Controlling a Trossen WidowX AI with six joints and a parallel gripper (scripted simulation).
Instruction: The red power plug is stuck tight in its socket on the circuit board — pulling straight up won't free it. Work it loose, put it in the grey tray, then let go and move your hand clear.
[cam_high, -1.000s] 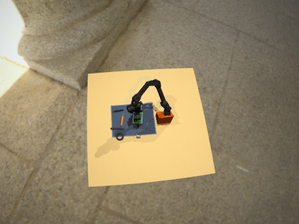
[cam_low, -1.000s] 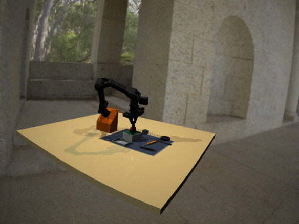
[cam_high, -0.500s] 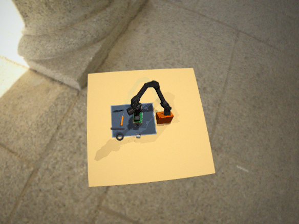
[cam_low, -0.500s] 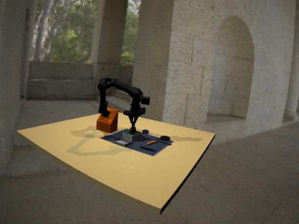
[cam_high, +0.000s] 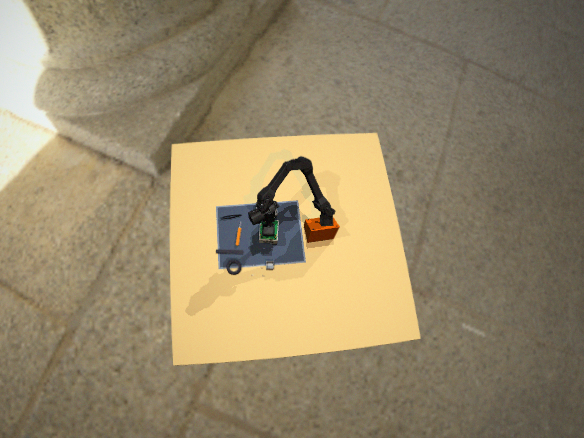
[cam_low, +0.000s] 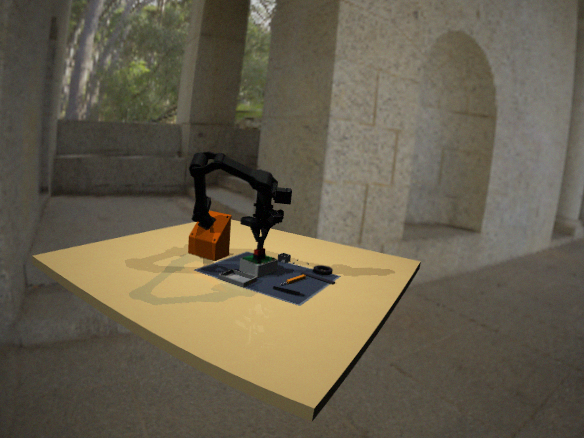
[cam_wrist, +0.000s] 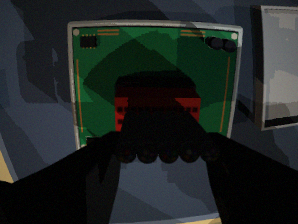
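The red power plug lies 4 cm below my gripper tip. Round my gripper tip: blue mat: 12 cm below, 5 cm ahead, 1 cm to the left; black bar: 21 cm ahead, 12 cm below, 11 cm to the left.
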